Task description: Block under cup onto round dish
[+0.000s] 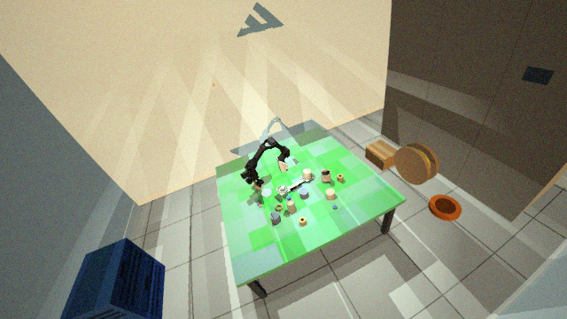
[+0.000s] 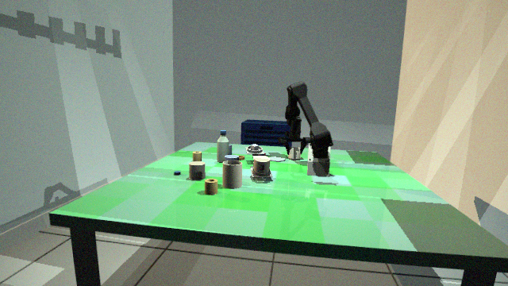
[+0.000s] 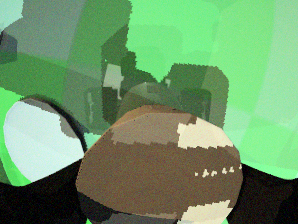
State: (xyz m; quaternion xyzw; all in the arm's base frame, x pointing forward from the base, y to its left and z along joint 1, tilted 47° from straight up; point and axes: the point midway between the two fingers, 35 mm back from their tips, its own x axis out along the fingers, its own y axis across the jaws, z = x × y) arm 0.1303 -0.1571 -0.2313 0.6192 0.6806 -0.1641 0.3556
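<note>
Right now my gripper tip is 10 cm short of the white round dish, 4 cm to the right of it and 2 cm above it. The rest, counted from my gripper tip: grey balance: 29 cm to the left, 17 cm ahead.
</note>
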